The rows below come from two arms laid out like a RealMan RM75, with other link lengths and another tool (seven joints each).
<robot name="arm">
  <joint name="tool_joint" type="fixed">
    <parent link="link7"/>
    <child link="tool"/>
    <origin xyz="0.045 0.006 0.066" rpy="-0.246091 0 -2.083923"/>
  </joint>
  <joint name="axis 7" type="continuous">
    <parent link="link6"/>
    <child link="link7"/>
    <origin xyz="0 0 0.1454" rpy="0 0 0"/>
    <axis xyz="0 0 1"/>
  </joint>
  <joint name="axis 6" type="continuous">
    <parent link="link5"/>
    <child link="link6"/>
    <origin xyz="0 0 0" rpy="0 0 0"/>
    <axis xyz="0 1 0"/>
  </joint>
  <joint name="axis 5" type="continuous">
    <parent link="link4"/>
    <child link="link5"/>
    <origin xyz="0 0 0.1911" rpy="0 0 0"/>
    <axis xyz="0 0 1"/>
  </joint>
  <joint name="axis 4" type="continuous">
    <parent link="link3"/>
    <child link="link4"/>
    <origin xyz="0 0 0" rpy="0 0 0"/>
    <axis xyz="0 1 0"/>
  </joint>
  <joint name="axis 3" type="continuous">
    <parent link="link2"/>
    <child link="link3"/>
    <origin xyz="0 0 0.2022" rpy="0 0 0"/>
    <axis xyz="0 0 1"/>
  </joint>
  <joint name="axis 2" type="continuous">
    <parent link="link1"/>
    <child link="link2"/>
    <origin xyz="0 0 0" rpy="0 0 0"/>
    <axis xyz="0 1 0"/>
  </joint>
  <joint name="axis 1" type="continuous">
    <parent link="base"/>
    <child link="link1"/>
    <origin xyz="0 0 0.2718" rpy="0 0 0"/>
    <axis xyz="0 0 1"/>
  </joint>
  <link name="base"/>
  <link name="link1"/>
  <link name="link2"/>
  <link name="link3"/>
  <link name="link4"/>
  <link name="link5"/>
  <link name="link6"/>
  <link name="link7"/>
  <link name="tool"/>
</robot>
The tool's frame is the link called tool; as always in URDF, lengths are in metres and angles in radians. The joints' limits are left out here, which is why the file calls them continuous.
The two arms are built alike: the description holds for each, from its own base.
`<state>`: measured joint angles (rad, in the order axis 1, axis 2, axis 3, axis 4, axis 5, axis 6, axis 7); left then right.
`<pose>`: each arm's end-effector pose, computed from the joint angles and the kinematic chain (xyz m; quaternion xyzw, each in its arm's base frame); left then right.
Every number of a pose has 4 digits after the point. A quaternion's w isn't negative.
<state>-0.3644 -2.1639 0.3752 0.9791 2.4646 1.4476 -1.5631 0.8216 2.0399 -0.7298 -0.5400 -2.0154 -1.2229 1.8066</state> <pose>-0.2831 0.3131 0.0557 -0.1176 -0.9130 -0.3837 0.0733 0.1615 0.3744 -0.0311 -0.7780 -0.5923 -0.1025 0.1828</pose>
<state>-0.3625 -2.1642 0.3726 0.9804 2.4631 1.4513 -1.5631 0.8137 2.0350 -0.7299 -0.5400 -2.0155 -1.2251 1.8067</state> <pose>-0.2831 0.3124 0.0562 -0.1164 -0.9129 -0.3844 0.0721 0.1653 0.3738 -0.0293 -0.7797 -0.5898 -0.1046 0.1824</pose>
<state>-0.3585 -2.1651 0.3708 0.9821 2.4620 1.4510 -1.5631 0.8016 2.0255 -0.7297 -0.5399 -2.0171 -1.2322 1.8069</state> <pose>-0.2843 0.3116 0.0567 -0.1143 -0.9126 -0.3856 0.0729 0.1713 0.3724 -0.0260 -0.7821 -0.5867 -0.1076 0.1806</pose>
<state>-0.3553 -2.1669 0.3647 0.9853 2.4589 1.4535 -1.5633 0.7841 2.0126 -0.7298 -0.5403 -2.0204 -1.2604 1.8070</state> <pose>-0.2848 0.3109 0.0578 -0.1114 -0.9118 -0.3887 0.0720 0.1780 0.3668 -0.0223 -0.7845 -0.5859 -0.1043 0.1742</pose>
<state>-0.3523 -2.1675 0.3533 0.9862 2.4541 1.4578 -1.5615 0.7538 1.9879 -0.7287 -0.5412 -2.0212 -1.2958 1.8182</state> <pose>-0.2855 0.3102 0.0597 -0.1074 -0.9105 -0.3933 0.0699 0.1899 0.3598 -0.0139 -0.7926 -0.5772 -0.1022 0.1680</pose>
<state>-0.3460 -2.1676 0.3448 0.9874 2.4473 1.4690 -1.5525 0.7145 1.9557 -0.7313 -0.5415 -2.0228 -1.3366 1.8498</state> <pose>-0.2854 0.3078 0.0610 -0.1071 -0.9098 -0.3956 0.0659 0.2052 0.3497 -0.0035 -0.8080 -0.5590 -0.0986 0.1581</pose>
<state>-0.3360 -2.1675 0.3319 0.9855 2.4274 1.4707 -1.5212 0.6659 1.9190 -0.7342 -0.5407 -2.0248 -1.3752 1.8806</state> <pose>-0.2860 0.3060 0.0641 -0.1135 -0.9049 -0.4052 0.0640 0.2244 0.3373 0.0086 -0.8253 -0.5361 -0.0986 0.1476</pose>
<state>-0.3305 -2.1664 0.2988 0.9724 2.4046 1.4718 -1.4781 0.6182 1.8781 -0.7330 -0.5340 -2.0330 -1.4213 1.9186</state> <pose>-0.2871 0.3048 0.0687 -0.1181 -0.8973 -0.4212 0.0596 0.2432 0.3218 0.0214 -0.8450 -0.5090 -0.0955 0.1335</pose>
